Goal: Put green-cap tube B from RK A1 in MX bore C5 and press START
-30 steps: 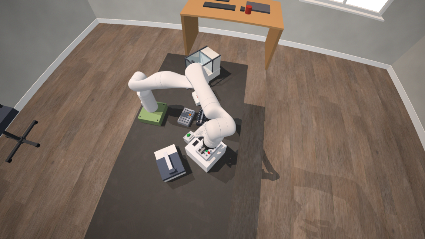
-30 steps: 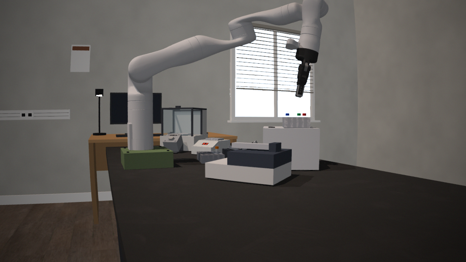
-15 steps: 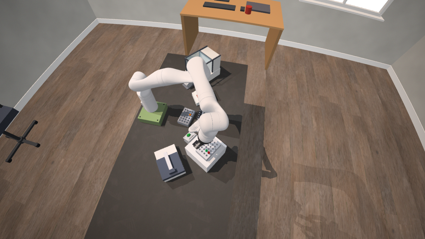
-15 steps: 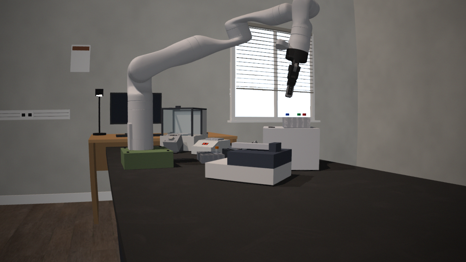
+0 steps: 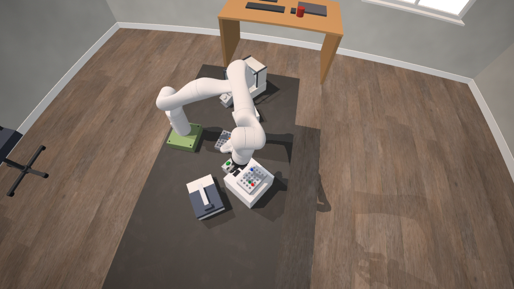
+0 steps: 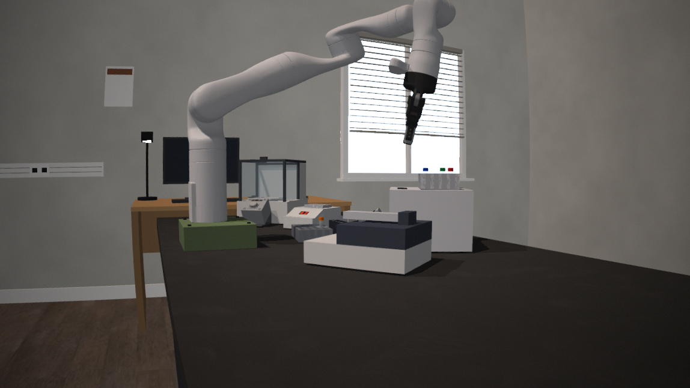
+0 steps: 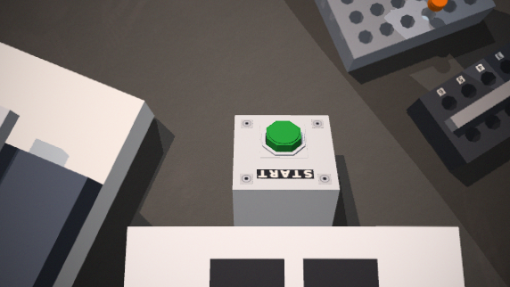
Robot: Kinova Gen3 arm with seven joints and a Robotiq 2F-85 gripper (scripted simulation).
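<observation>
My gripper is now 180 mm above the green start key, 80 mm to the right of it and 80 mm past it. Round my hand: blue-capped tube (100 mm below, 60 mm ahead, 20 mm to the left); then red-capped tube (100 mm below, 80 mm ahead, 50 mm to the right); then spectrophotometer SP (190 mm below, 160 mm behind, 120 mm to the right).
</observation>
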